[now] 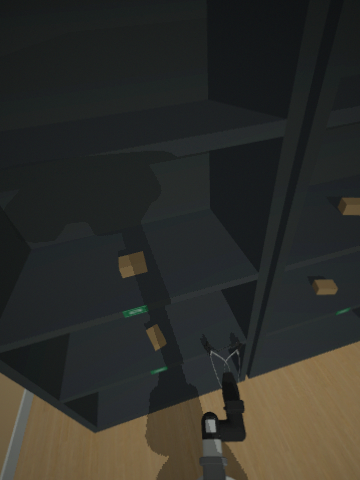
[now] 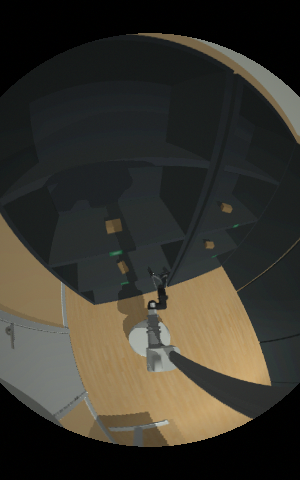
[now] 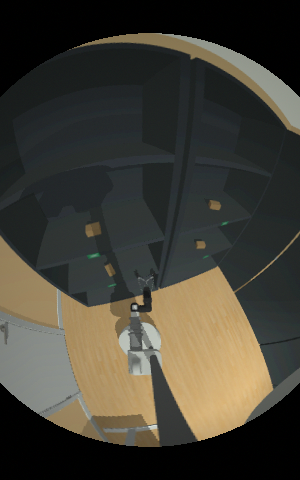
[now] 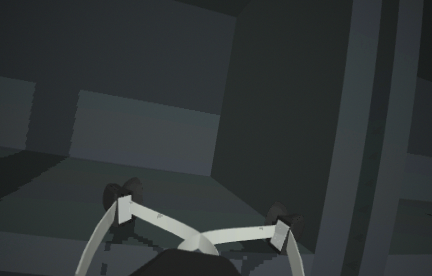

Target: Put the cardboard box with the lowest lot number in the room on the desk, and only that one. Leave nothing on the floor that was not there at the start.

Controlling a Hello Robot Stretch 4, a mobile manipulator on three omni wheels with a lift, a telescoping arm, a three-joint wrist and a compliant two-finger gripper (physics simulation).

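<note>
My gripper is open and empty, in front of the dark shelf unit near its middle upright. In the left bay, a cardboard box sits on the upper of two shelves, and another box sits on the shelf below. In the right bay, one box sits above another box. The green labels on the shelf edges are too small to read. The desk cannot be made out with certainty.
The middle upright parts the two bays, close to the right of my gripper. A dark panel stands at the right. A grey door-like panel is at the left, beyond the wooden floor.
</note>
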